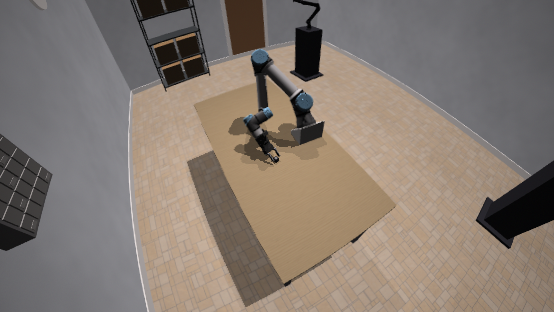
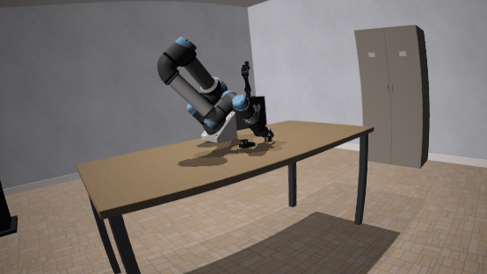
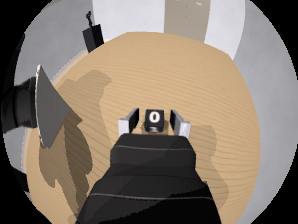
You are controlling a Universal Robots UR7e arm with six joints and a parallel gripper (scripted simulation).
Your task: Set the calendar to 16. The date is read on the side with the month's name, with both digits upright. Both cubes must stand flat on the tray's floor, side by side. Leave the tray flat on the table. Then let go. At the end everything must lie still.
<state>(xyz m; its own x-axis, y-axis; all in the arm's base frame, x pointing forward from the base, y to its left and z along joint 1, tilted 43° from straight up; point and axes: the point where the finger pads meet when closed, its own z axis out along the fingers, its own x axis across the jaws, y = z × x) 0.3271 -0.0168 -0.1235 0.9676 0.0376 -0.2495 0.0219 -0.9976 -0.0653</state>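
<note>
Now: hand 2 cm above the black date cube and 1 cm to the right of it. Also, from my hand: dark calendar tray 15 cm to the right, 3 cm below, 2 cm behind.
</note>
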